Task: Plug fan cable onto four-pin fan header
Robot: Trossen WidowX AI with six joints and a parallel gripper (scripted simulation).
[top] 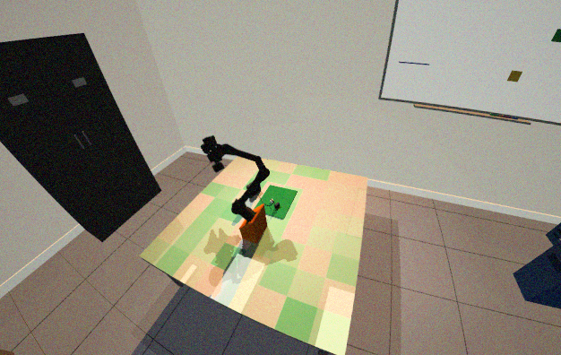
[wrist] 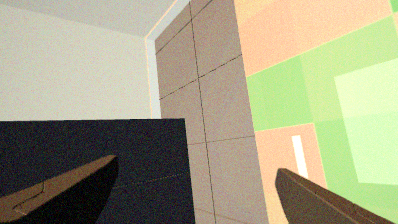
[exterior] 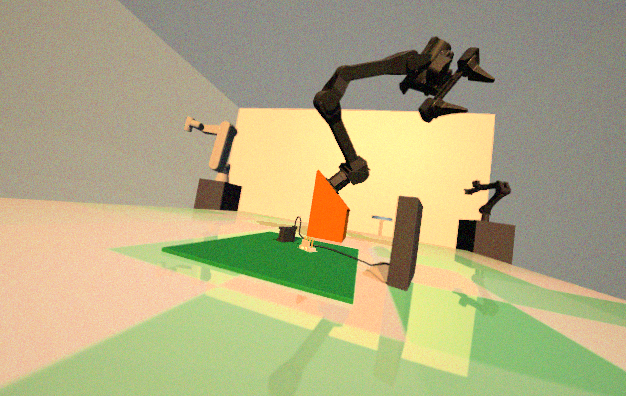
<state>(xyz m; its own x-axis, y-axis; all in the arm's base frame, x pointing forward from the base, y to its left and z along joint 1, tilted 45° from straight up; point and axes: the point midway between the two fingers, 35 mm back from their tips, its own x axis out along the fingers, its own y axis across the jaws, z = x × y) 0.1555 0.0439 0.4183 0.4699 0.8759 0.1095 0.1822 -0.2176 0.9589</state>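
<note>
The fan plug is 9 cm ahead of my gripper tip, 40 cm to the right of it and 40 cm below it. Also, from my gripper tip: dark fan 17 cm ahead, 18 cm to the right, 36 cm below; four-pin fan header 13 cm ahead, 34 cm to the right, 42 cm below; board 16 cm ahead, 36 cm to the right, 43 cm below.
</note>
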